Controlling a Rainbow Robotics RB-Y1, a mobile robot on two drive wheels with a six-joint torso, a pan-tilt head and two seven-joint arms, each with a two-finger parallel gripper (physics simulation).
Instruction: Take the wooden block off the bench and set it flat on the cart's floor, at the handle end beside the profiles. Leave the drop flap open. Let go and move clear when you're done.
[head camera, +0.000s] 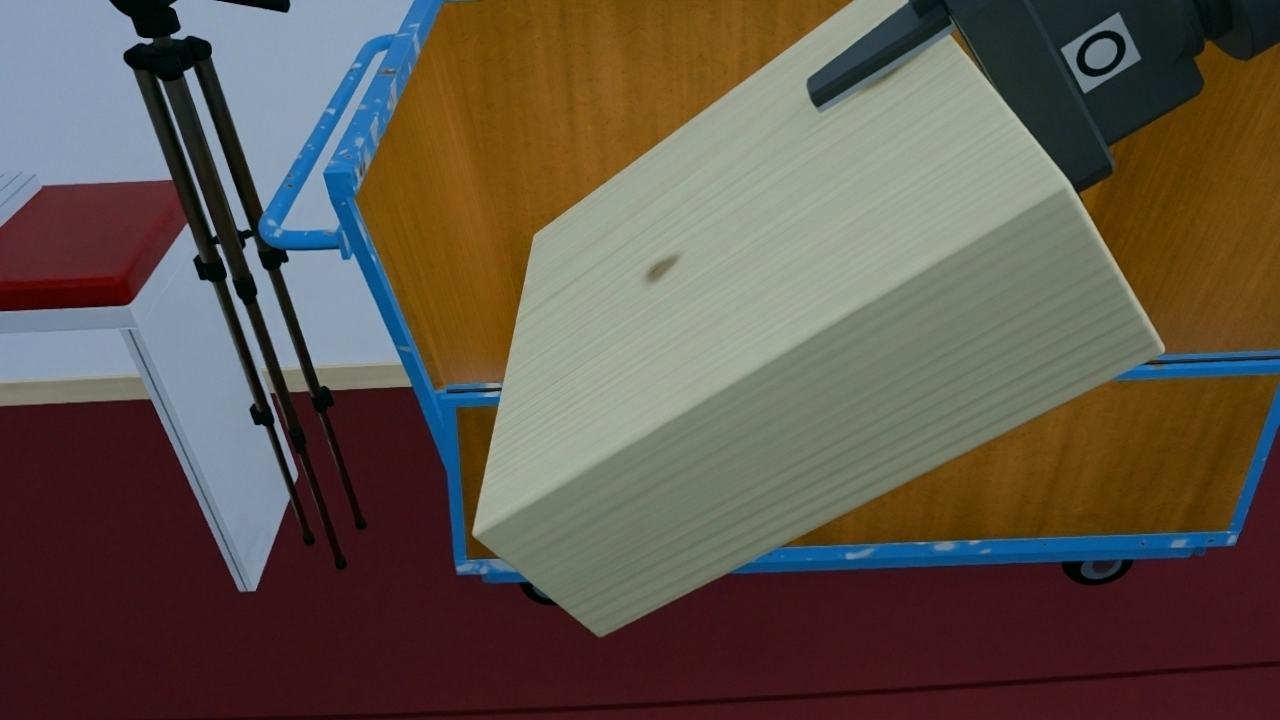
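Frame: origin at the robot's base, x down, y right, z back, level; metres.
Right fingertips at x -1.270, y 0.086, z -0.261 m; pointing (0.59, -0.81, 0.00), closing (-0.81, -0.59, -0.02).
Pixels of each thing's middle, then the offset from my right fingertips to it. "*": a spot on its surface instead. Level surfaces: height alone.
- pale wooden block, middle of its body: (759, 277) dy -0.047, dx +0.033, dz +0.034 m
- blue handle, a spot on its surface: (304, 170) * dy -0.590, dx +0.394, dz -0.821 m
- dark red floor, height of its surface: dx +1.270 m
The pale wooden block (716, 295) is held tilted in the air, large in the head view, in front of the cart (939, 549). My right gripper (954, 134) is shut on the block near its upper right end, one dark finger lying over its broad face. The cart has a blue frame, a large wood panel (501, 116) and a lower blue-edged panel (1074, 456) below a hinge line; the block hides part of both. I cannot tell whether the lower panel is the drop flap. The blue handle (304, 170) is at the cart's left end. My left gripper does not show.
The bench (210, 358) with its red top (85, 241) stands at the left; part of a ridged pale thing, perhaps profiles (13, 192), shows at the edge. A dark tripod (201, 170) stands between bench and cart. Cart wheels (1096, 570) rest on the dark red floor (375, 644).
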